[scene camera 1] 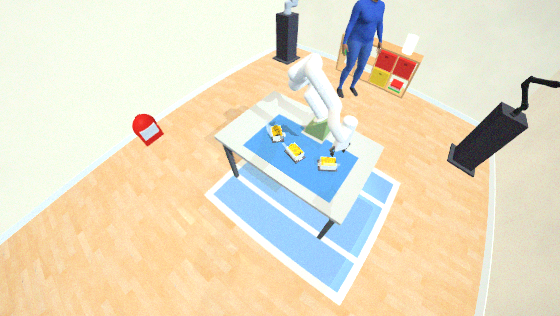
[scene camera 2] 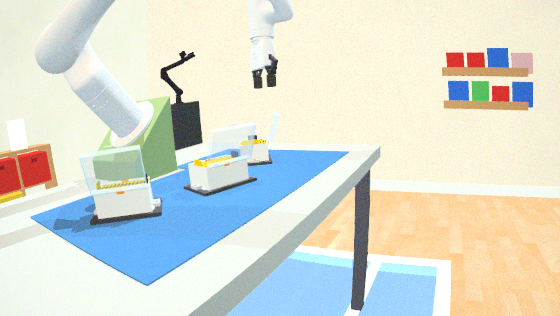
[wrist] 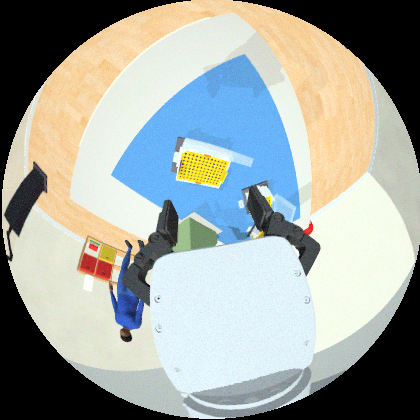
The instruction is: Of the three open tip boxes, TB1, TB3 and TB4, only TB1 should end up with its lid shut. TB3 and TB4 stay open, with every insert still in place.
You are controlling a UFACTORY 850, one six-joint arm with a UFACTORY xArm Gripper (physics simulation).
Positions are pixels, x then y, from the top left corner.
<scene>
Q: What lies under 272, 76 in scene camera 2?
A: The gripper.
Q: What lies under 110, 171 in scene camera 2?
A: A clear lid.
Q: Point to a clear lid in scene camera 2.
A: At 226, 145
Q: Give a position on a clear lid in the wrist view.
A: At 194, 145
</scene>
